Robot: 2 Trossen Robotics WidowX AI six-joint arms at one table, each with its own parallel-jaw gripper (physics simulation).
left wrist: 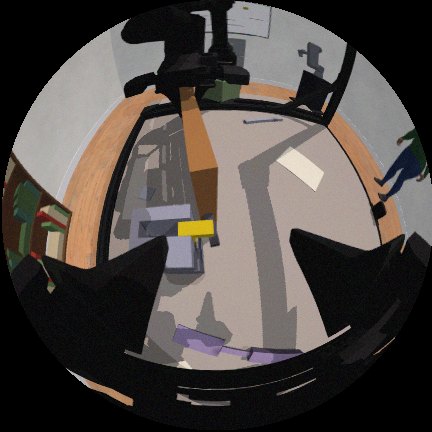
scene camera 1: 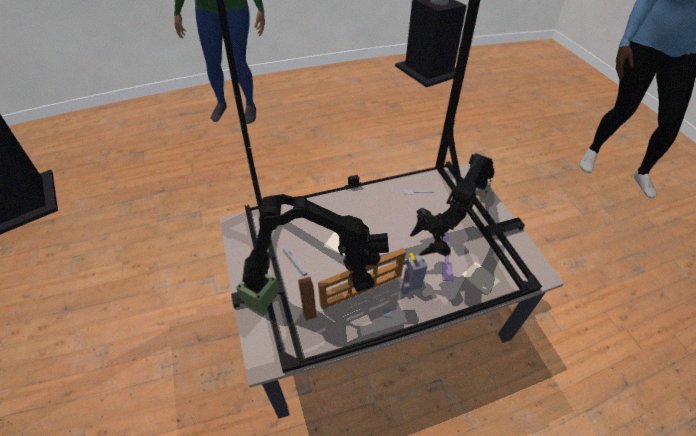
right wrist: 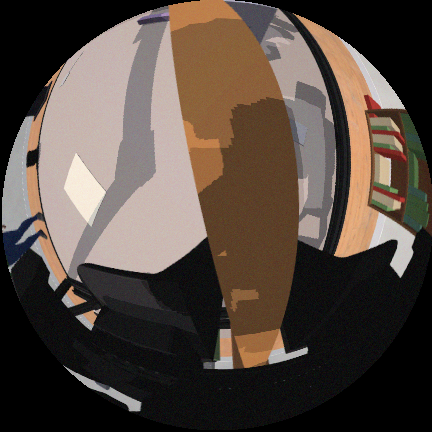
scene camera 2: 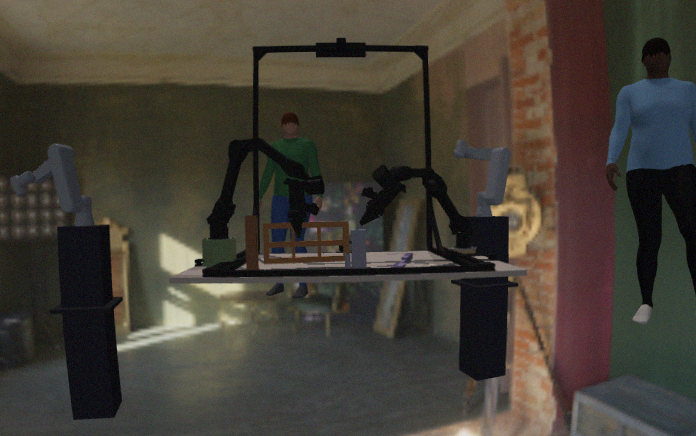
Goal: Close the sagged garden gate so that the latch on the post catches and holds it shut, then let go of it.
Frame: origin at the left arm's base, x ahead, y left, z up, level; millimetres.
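Seen in the pictures: left gripper, between the fingertips: [left wrist: 230, 239] [scene camera 1: 415, 245] [scene camera 2: 360, 223]; right gripper, between the fingertips: [scene camera 2: 299, 237]; left arm's base, origin of its link: [scene camera 1: 479, 183] [scene camera 2: 462, 247]; right arm's base, origin of its link: [left wrist: 221, 77] [scene camera 1: 256, 282] [scene camera 2: 218, 238].
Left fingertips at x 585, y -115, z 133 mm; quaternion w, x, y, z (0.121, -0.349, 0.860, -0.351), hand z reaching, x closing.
Pixels of each thing's top centre, then the offset from my left fingertips to it. "spot": a spot on its surface instead.
- orange wooden gate, centre of its top: [right wrist: 352, 109] [left wrist: 162, 105] [scene camera 1: 376, 270] [scene camera 2: 314, 222] 168 mm ahead, 74 mm right, 11 mm up
- brown post, a spot on its surface: [scene camera 1: 307, 297] spot: 349 mm ahead, 230 mm right, 13 mm down
- grey latch post, a spot on its surface: [left wrist: 181, 256] spot: 20 mm ahead, 29 mm left, 20 mm down
- yellow latch piece, a spot on its surface: [left wrist: 195, 228] [scene camera 1: 412, 256] spot: 29 mm ahead, 5 mm left, 24 mm down
- purple tool, centre of its top: [left wrist: 243, 357] [scene camera 2: 403, 255] [scene camera 1: 447, 251] 133 mm back, 103 mm left, 129 mm down
- cream sheet, centre of its top: [right wrist: 80, 189] [left wrist: 301, 165] [scene camera 1: 340, 240] 12 mm back, 302 mm right, 159 mm down
- grey bar, centre of its top: [left wrist: 264, 117] [scene camera 1: 294, 260] 165 mm ahead, 409 mm right, 150 mm down
The orange wooden gate [scene camera 1: 399, 253] [scene camera 2: 332, 224] [left wrist: 200, 145] [right wrist: 260, 200] stands upright between the brown post [scene camera 1: 307, 297] [scene camera 2: 251, 241] and the grey latch post [scene camera 1: 415, 276] [scene camera 2: 359, 248] [left wrist: 181, 256]. Its free end is close beside the yellow latch piece [scene camera 1: 412, 257] [left wrist: 195, 228]; whether the latch has caught cannot be told. My right gripper [scene camera 1: 363, 281] [scene camera 2: 297, 230] [right wrist: 240, 230] is shut on the gate's top rail, a finger on each side. My left gripper [scene camera 1: 418, 243] [left wrist: 230, 239] is open and empty, above and to the right of the latch post in scene camera 1.
A purple tool [scene camera 1: 447, 269] [left wrist: 200, 341] lies right of the latch post in scene camera 1. A cream sheet [left wrist: 302, 170] [right wrist: 84, 189] and a grey bar [scene camera 1: 295, 261] [left wrist: 262, 120] lie behind the gate. A green block [scene camera 1: 259, 296] [scene camera 2: 219, 251] is at the right arm's base. Black rails edge the table.
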